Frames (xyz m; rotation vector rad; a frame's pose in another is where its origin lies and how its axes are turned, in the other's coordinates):
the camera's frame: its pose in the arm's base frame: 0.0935 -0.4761 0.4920 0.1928 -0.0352 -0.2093
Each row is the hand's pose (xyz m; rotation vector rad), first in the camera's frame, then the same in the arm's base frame.
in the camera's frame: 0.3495 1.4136 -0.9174 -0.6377 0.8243 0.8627
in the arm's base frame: 0.7725 0.9784 -0.1288 -0.3886 0.7508 0.7276
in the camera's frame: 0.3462 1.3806 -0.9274 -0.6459 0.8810 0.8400
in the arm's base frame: 0.7631 0.9493 -0.1450 -0.3915 0.8088 0.7122
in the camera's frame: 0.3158 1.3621 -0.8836 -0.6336 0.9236 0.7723
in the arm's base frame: 0.7272 0.9298 -0.1061 -0.3738 0.8559 0.6510
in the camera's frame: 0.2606 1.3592 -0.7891 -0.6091 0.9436 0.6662
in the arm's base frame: 0.6675 0.9209 -0.0148 -0.3446 0.8843 0.5493
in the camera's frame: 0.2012 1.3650 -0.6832 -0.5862 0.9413 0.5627
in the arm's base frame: 0.6048 0.9192 0.0894 -0.3190 0.8910 0.4474
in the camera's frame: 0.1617 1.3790 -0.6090 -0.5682 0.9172 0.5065
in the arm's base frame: 0.5650 0.9271 0.1643 -0.3014 0.8719 0.3892
